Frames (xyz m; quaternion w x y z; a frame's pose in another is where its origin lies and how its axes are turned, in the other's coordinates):
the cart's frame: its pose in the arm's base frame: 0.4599 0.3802 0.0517 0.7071 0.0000 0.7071 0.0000
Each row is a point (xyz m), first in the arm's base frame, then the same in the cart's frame.
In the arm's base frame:
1: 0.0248 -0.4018 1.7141
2: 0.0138 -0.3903 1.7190
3: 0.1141 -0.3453 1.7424
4: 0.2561 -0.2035 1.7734
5: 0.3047 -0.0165 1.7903
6: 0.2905 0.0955 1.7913
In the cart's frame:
1: -1.6624 -0.7820 -0.4351
2: -1.6673 -0.7705 -0.4461
3: -1.6907 -0.7255 -0.3458
4: -1.7217 -0.5837 -0.2038
5: -1.7386 -0.3967 -0.1552
6: -1.7396 -0.2847 -0.1694

